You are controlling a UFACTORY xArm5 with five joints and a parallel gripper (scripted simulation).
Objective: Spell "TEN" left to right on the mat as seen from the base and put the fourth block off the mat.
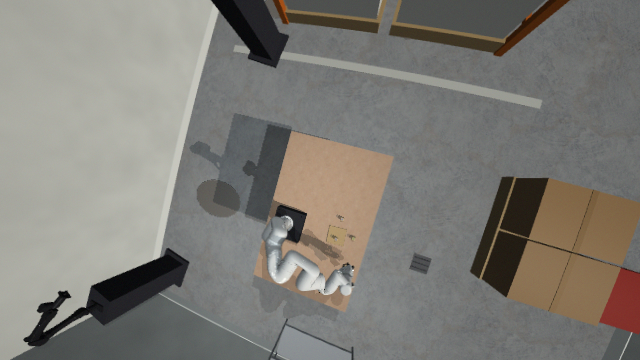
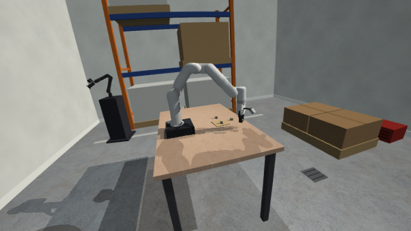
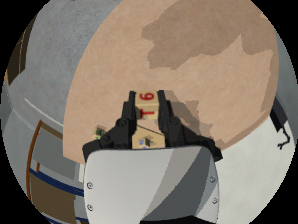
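Right now my hand is 160 mm past the tan mat, 160 mm to the right of it and 70 mm above it.
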